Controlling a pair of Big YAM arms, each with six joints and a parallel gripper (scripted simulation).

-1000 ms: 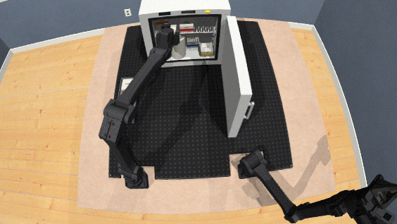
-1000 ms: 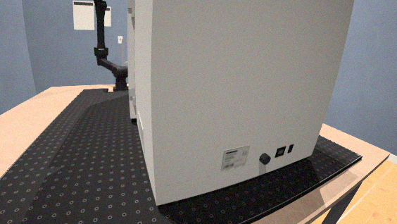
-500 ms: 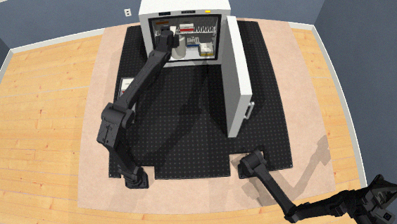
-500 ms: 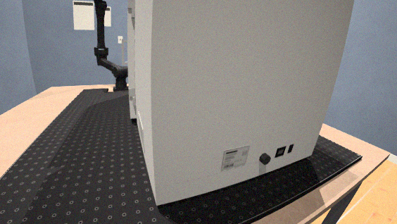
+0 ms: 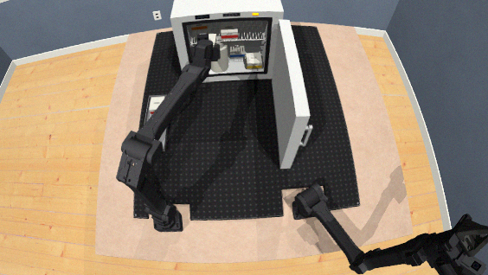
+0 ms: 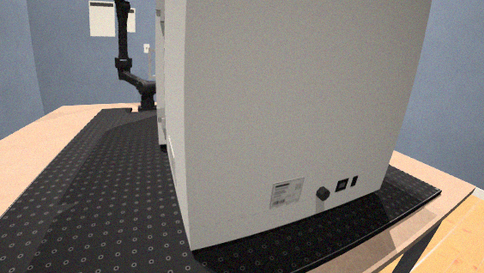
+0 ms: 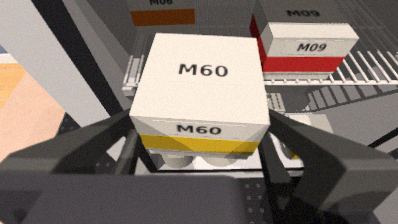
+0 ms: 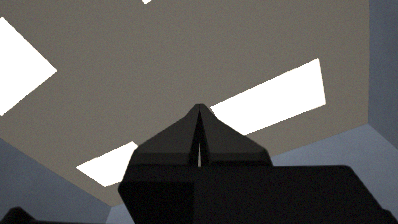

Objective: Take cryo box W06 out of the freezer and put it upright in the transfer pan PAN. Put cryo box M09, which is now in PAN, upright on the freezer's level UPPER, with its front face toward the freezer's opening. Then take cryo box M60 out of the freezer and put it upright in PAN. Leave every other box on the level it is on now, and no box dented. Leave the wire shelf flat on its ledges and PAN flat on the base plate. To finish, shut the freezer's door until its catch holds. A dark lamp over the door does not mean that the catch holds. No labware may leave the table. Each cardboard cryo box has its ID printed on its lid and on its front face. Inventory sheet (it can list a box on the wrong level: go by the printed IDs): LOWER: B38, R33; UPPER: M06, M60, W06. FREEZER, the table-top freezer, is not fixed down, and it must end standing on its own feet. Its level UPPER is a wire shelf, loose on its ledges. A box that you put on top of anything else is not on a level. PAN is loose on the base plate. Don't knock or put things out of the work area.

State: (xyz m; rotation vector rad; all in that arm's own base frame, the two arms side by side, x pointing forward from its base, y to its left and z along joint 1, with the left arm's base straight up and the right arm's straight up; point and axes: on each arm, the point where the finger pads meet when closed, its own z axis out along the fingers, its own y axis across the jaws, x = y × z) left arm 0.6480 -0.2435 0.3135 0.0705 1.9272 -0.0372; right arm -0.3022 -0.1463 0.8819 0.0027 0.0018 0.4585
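Observation:
My left gripper is now 15 cm past the transfer pan, 29 cm to the right of it and 34 cm above it. The rest, counted from my left hand: freezer door (21 cm behind, 33 cm to the right, 8 cm below); then whitish cryo box (11 cm ahead, 10 cm to the right, 2 cm below).

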